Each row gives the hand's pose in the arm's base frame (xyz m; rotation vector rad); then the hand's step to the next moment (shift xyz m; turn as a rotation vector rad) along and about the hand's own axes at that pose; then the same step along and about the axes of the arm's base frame.
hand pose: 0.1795 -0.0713 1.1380 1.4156 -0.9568 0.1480
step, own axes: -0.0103 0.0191 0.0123 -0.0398 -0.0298 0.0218
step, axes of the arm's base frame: -0.0240 -0.0021 0.0064 -0.0173 -0.0078 -0.0509
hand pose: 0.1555 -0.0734 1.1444 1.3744 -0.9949 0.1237
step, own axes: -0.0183 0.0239 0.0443 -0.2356 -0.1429 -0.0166
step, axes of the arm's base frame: -0.0483 -0.0230 0.0007 -0.0480 0.0863 -0.2578
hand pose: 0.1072 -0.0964 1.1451 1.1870 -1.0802 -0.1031
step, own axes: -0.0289 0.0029 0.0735 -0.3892 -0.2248 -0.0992
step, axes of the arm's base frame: -0.0695 -0.0330 -0.0181 -0.0327 0.1970 -0.4147
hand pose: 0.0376 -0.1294 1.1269 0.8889 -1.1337 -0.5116
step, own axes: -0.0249 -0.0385 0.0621 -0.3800 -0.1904 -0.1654
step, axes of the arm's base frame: -0.0637 -0.0246 -0.0361 0.0293 0.2325 -0.3913
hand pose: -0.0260 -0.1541 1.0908 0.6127 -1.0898 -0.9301
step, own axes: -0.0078 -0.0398 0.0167 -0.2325 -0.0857 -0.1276
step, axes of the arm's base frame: -0.0298 -0.0126 -0.0296 0.0525 0.1570 -0.2242
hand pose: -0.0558 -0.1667 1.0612 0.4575 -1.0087 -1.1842
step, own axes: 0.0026 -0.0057 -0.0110 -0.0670 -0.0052 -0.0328
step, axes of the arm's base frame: 0.0062 -0.0066 -0.0089 0.0224 0.0530 -0.0478
